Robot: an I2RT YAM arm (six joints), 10 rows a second.
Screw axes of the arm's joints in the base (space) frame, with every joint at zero. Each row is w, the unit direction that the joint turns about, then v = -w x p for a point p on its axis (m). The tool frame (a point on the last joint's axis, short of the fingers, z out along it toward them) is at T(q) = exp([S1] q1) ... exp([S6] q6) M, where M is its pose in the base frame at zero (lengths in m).
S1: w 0 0 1 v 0 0 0
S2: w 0 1 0 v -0.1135 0 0.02
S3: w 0 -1 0 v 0.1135 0 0.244
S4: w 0 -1 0 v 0.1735 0 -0.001
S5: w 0 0 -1 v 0 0.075 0
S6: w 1 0 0 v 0 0.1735 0
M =
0 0 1 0.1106
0 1 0 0
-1 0 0 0.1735
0 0 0 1
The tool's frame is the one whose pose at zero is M.
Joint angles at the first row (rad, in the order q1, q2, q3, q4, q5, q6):
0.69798 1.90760 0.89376 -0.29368 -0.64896 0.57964
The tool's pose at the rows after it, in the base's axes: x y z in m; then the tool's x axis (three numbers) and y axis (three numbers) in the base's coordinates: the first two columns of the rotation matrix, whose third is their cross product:
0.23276 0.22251 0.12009 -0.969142 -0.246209 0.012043 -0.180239 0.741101 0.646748
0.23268 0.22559 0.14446 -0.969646 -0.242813 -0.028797 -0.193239 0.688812 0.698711
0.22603 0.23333 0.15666 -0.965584 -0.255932 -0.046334 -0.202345 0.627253 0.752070
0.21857 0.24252 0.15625 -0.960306 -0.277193 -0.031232 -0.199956 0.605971 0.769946
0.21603 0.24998 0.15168 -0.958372 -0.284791 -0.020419 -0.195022 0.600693 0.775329
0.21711 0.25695 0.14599 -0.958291 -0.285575 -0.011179 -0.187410 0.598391 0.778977
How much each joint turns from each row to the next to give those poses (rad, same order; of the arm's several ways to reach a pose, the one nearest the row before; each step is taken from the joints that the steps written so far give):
0.00001 -0.08555 0.03993 -0.04545 0.02208 -0.01376
0.00396 -0.06690 0.01272 0.00573 -0.03972 0.02940
0.02723 -0.03759 -0.01063 0.05492 -0.05076 0.04881
0.03466 0.00390 -0.00430 0.02984 -0.02092 0.03415
0.02140 0.02196 0.00206 0.03039 -0.00371 0.02405
0.01226 0.03217 0.01056 0.02964 -0.00208 0.01983

